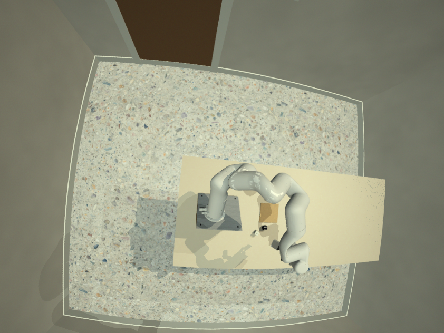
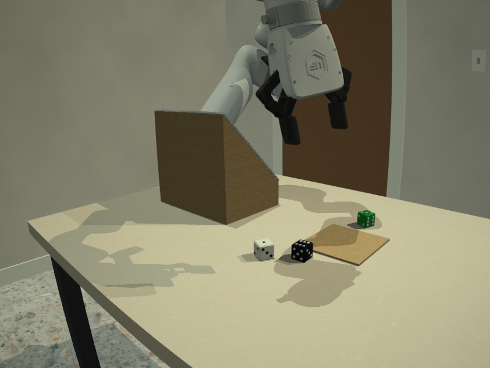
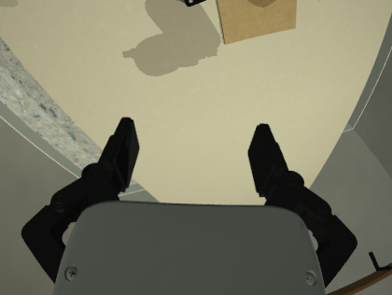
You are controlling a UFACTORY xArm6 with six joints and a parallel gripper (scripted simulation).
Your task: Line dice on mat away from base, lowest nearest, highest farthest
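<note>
My gripper is now 23 cm above the white die, 11 cm past it and 2 cm to the right of it. From my hand the other things lie so: black die 23 cm below, 5 cm to the left, 5 cm behind; then green die 27 cm to the left, 23 cm below, 1 cm behind; then brown mat 24 cm below, 16 cm to the left, 1 cm behind.
</note>
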